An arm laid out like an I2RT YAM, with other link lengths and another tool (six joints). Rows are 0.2 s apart.
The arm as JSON. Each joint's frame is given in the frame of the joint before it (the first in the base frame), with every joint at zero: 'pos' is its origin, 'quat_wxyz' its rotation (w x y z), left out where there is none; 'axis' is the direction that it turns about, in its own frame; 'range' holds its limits. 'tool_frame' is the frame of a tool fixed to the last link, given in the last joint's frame.
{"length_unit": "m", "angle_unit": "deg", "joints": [
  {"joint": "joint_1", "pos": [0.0, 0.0, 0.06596], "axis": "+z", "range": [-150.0, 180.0]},
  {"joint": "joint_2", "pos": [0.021, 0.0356, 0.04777], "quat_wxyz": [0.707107, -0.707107, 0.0, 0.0], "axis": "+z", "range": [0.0, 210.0]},
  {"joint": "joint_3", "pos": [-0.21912, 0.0, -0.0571], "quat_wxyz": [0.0, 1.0, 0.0, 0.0], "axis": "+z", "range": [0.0, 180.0]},
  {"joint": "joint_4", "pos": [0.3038, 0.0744, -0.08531], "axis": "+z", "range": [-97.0, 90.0]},
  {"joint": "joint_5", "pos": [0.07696, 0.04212, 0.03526], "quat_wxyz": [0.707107, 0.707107, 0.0, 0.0], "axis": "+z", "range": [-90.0, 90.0]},
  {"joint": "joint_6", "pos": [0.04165, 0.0, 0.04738], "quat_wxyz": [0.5, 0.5, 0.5, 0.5], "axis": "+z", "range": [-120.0, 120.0]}
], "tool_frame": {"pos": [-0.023, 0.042, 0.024], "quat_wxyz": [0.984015, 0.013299, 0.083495, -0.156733]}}
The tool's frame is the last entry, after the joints.
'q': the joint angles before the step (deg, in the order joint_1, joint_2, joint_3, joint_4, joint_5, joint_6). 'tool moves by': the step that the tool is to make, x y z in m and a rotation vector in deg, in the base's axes. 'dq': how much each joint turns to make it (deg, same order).
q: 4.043 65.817 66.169 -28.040 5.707 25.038
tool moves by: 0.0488 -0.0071 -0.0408 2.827 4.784 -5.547
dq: -1.499 12.386 3.533 3.685 1.936 4.746
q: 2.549 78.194 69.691 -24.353 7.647 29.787
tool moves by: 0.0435 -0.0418 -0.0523 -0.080 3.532 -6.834
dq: -5.616 11.439 2.204 5.616 1.058 0.621
